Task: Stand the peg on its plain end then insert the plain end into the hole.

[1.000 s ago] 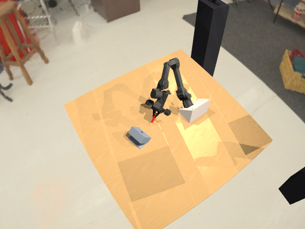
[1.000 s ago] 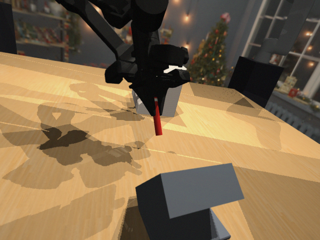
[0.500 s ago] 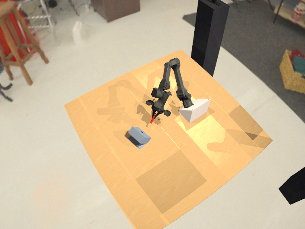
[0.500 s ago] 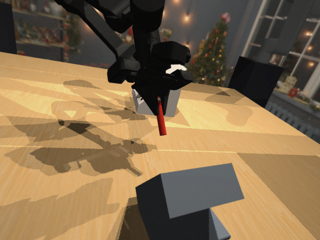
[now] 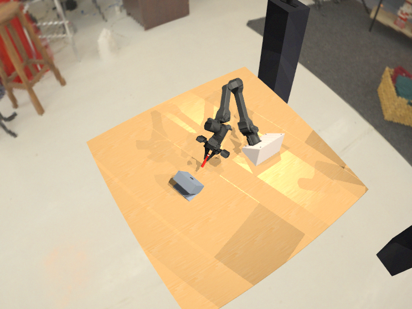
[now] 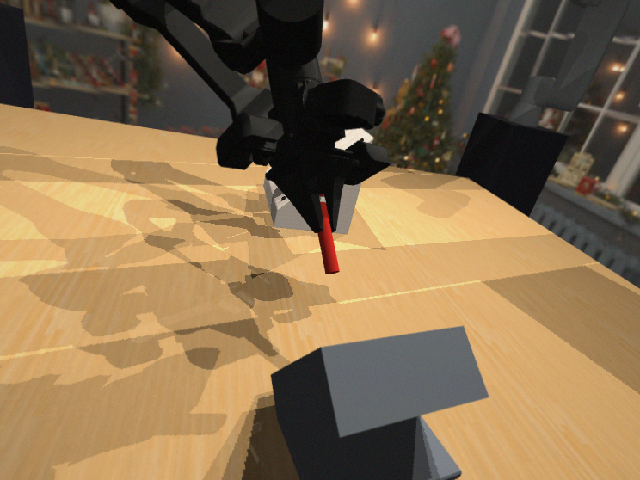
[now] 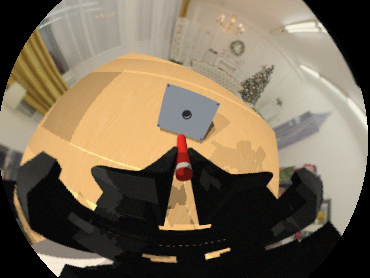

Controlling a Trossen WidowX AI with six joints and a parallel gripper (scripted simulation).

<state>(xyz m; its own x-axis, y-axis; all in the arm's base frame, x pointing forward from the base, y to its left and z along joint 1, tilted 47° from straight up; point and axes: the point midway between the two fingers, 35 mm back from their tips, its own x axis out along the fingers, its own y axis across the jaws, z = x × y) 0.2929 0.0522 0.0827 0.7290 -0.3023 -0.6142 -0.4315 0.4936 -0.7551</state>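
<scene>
My gripper tip is now 12 cm short of the grey sloped panel, 7 cm above it and 4 cm to the right of it. From my gripper tip the other things lie so: red peg 1 cm behind, 1 cm above.
</scene>
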